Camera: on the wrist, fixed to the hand. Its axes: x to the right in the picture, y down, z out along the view.
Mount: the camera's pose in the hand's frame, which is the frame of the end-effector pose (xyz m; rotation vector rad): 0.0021 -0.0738 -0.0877 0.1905 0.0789 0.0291
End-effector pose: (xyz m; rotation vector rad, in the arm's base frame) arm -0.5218 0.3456 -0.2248 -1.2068 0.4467 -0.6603
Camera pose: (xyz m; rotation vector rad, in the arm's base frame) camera -0.5932 0.2671 -0.1814 -0.9952 0.4559 -0.7109
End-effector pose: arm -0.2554 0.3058 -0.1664 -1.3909 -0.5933 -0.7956
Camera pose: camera -0.3195 0.2187 -0.1284 -1.1863 -0.5711 -0.7473
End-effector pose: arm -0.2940 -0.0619 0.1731 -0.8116 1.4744 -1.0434
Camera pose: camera -0.3849 -0.0765 0.2414 -0.6182 1.4232 -1.1853
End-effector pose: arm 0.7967 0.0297 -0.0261 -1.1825 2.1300 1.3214
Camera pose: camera 0.8651 -0.0623 -0.0251 -1.1464 2.2788 1.0713
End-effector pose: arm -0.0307 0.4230 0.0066 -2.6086 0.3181 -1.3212
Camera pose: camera -0.0931 0.4860 0.0792 -2.3918 0.2290 -1.3749
